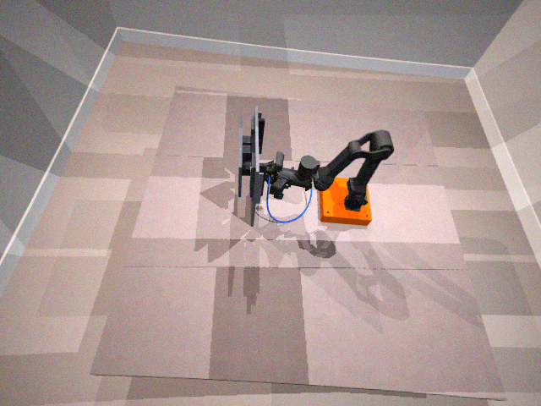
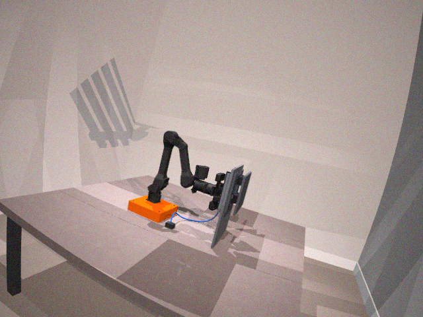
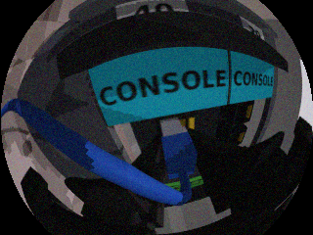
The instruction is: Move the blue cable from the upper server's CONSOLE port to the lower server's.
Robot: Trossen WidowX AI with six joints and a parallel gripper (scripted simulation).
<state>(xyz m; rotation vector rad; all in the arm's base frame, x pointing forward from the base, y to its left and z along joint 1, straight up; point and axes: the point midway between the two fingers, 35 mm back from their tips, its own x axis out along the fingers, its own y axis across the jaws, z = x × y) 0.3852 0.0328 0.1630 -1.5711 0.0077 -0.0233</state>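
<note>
My gripper tip is right at the blue plug. From my gripper tip the other things lie so: black block (22 cm behind, 14 cm to the right, 21 cm below).
</note>
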